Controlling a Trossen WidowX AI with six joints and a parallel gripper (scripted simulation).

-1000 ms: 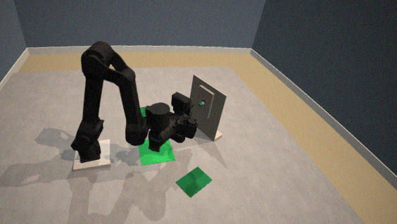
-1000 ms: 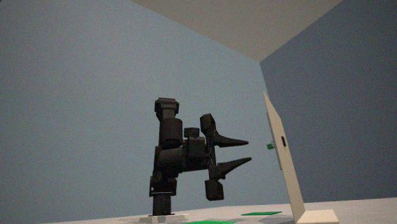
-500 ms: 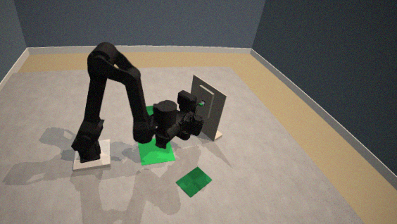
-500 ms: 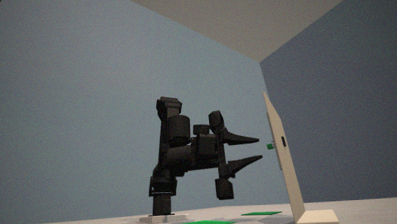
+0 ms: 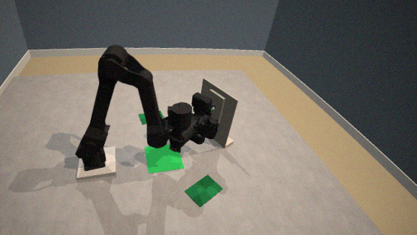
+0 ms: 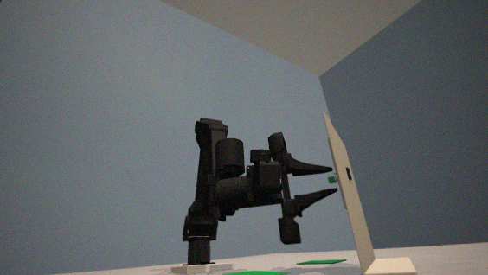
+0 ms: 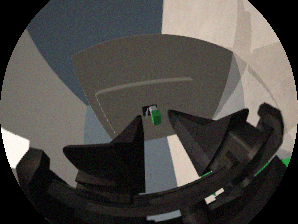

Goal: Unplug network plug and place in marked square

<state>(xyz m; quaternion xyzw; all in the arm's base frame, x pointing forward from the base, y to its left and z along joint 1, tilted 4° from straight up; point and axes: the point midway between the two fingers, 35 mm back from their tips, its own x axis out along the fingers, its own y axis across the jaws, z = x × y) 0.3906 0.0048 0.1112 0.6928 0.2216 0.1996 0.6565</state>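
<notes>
My gripper tip is 1 cm short of the network plug. Round my gripper tip: green marked square (19 cm behind, 6 cm to the right, 14 cm below); then upright panel (3 cm ahead, 1 cm to the left, 4 cm below).
</notes>
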